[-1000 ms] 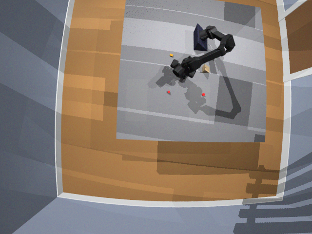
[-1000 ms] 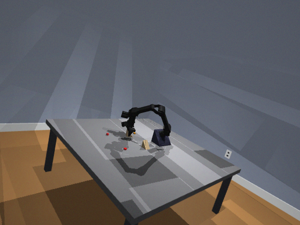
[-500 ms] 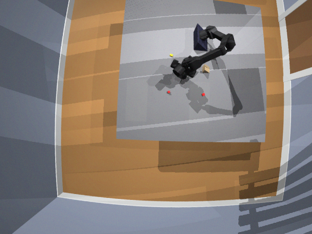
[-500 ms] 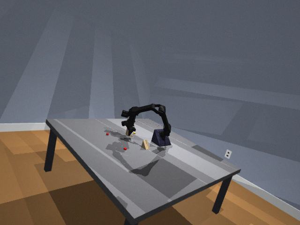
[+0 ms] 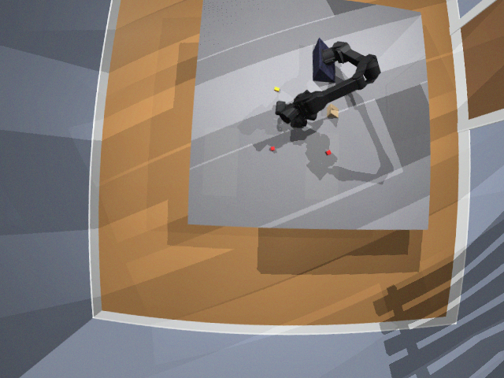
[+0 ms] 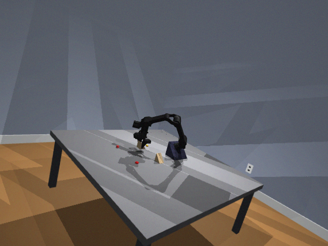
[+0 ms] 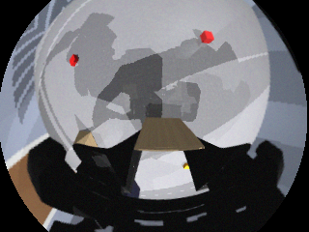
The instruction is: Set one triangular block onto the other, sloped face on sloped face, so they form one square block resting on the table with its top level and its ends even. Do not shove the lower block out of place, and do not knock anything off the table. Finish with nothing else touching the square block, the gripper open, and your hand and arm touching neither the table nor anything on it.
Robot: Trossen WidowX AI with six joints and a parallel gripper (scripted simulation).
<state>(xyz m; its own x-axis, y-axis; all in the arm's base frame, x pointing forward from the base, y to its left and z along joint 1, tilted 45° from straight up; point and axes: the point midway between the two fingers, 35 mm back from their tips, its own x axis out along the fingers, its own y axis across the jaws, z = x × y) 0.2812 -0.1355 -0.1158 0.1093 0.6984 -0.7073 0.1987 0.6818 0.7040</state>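
Right now the small orange piece is 16 cm behind my gripper tip, 6 cm to the right of it and 3 cm below it.
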